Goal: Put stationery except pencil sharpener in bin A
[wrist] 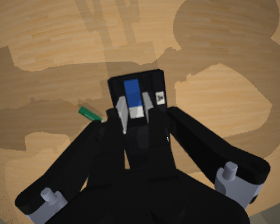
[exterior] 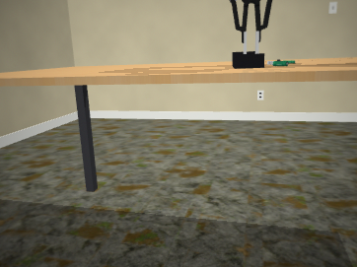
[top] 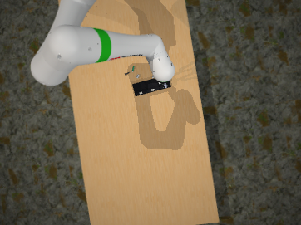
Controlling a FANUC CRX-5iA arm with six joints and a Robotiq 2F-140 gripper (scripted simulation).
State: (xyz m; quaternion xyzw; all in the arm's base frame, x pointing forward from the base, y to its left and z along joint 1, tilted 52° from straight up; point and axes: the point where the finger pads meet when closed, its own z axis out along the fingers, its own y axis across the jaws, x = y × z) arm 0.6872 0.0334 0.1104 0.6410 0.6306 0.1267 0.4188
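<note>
Right now the blue eraser is 60 mm below my hand and 10 mm to the right of it. From my hand the other things lie so: black bin: 80 mm to the right, 50 mm below, 10 mm behind; small dark item: 200 mm to the right, 180 mm behind, 60 mm below; grey-white pencil sharpener: 140 mm to the right, 120 mm behind, 60 mm below.
</note>
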